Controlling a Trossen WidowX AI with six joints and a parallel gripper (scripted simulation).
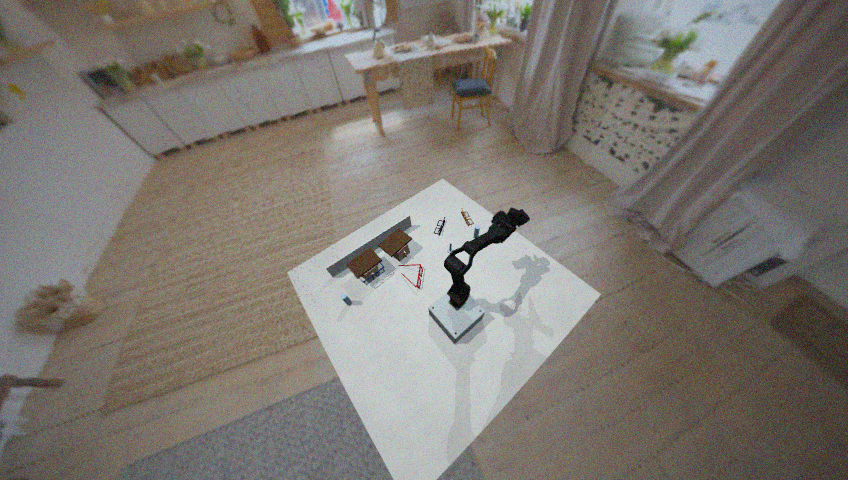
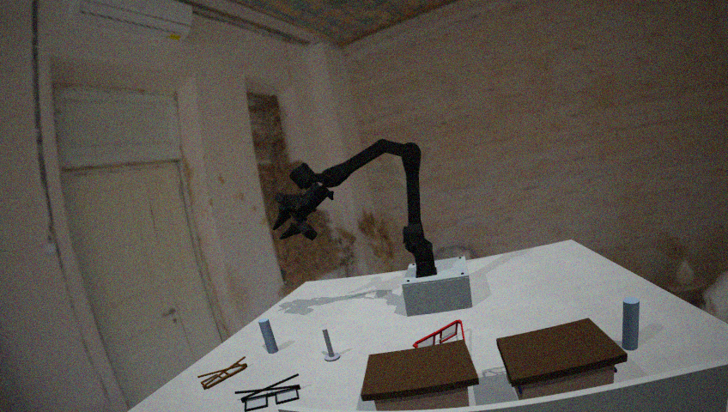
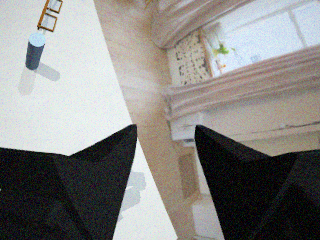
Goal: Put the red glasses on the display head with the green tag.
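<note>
My gripper tip is 29 cm above the thin grey post, 24 cm short of it and 19 cm to the right of it.
</note>
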